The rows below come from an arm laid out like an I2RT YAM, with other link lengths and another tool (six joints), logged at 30 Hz.
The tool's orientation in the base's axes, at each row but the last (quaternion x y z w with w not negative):
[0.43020 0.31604 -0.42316 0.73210]
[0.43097 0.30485 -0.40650 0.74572]
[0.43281 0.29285 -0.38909 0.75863]
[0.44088 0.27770 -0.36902 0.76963]
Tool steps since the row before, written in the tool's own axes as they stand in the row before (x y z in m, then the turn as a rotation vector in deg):
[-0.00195 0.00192 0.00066 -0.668 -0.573 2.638]
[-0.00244 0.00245 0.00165 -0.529 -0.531 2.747]
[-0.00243 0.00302 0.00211 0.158 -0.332 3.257]
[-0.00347 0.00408 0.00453 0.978 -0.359 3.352]
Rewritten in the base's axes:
[0.00091 0.00061 0.00259 -0.546 -2.291 1.479]
[0.00112 0.00010 0.00366 -0.431 -2.423 1.432]
[0.00150 -0.00007 0.00415 0.153 -3.041 1.212]
[0.00179 -0.00150 0.00662 0.611 -3.399 0.626]

